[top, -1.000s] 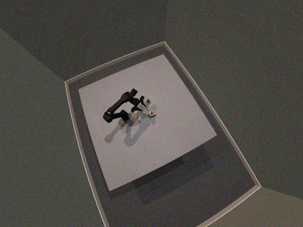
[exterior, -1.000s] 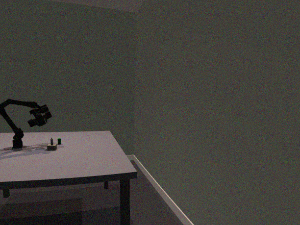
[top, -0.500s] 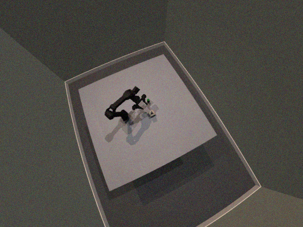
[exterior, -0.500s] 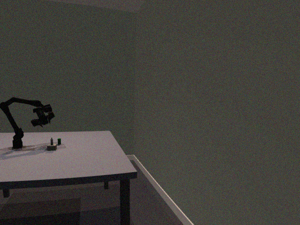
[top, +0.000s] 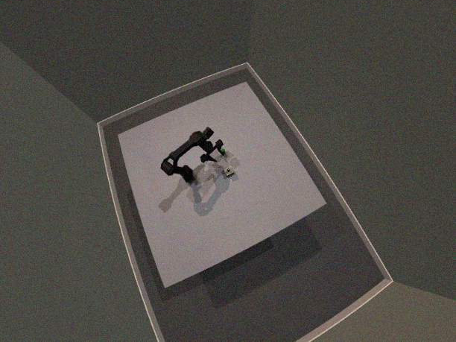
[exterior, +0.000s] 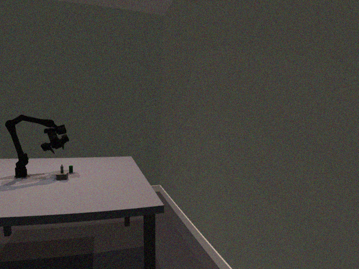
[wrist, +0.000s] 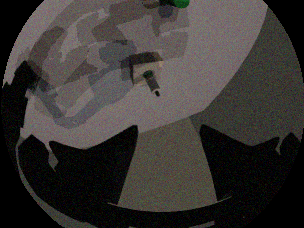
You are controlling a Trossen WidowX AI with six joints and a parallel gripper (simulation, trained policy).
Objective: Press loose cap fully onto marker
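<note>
Right now the dark green cap is 150 mm below my gripper tip, 100 mm to the left of it and 60 mm ahead of it. From my gripper tip the other things lie so: tan holder block: 160 mm below, 60 mm to the right, 30 mm ahead.
</note>
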